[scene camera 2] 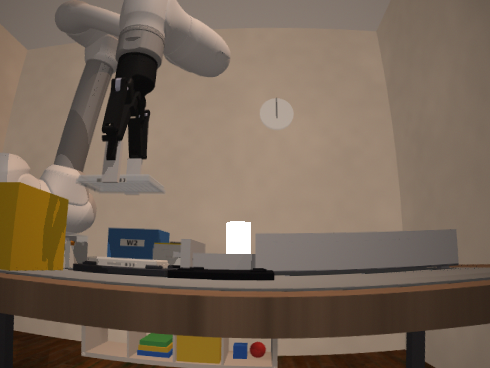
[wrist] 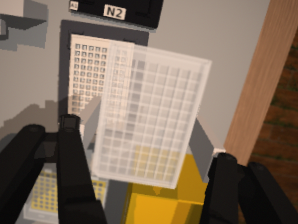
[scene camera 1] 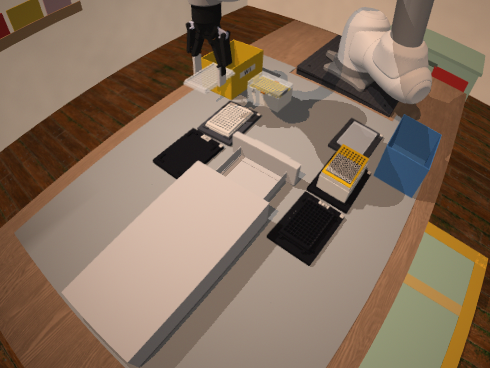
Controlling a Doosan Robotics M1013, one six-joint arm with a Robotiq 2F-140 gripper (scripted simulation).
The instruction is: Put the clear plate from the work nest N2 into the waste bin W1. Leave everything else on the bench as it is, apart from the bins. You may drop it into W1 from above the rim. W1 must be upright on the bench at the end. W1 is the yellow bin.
I see my gripper, a clear plate, a yellow bin W1 and a black plate.
My gripper shows as well in the wrist view and in scene camera 1.
